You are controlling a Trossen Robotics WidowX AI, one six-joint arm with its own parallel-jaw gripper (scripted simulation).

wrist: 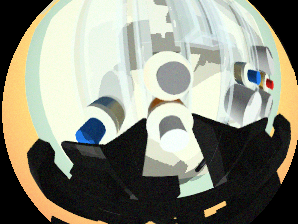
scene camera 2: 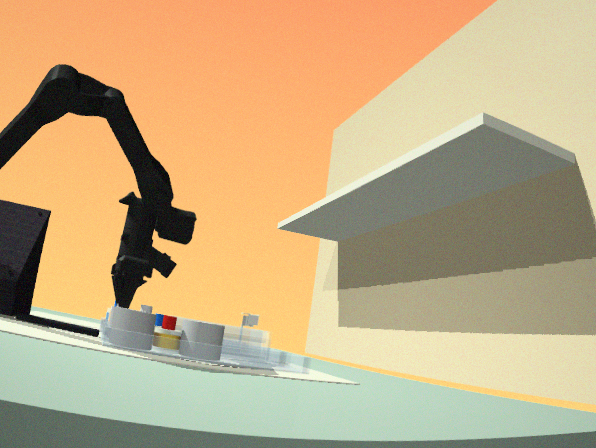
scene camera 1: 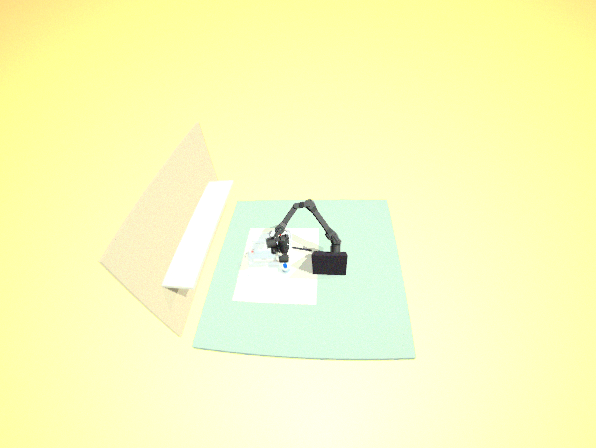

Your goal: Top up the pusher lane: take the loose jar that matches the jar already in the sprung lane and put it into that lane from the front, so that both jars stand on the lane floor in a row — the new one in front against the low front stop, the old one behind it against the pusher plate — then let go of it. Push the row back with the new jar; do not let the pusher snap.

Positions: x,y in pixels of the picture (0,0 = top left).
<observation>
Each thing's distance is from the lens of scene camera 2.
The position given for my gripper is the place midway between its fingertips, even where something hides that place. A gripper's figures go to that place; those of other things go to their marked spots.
my gripper (scene camera 2: pixel 121 315): 89 cm
clear pusher lane (scene camera 2: pixel 251 337): 86 cm
wall shelf (scene camera 2: pixel 483 154): 77 cm
The marked spots on the wall shelf and the clear pusher lane are 50 cm apart.
</observation>
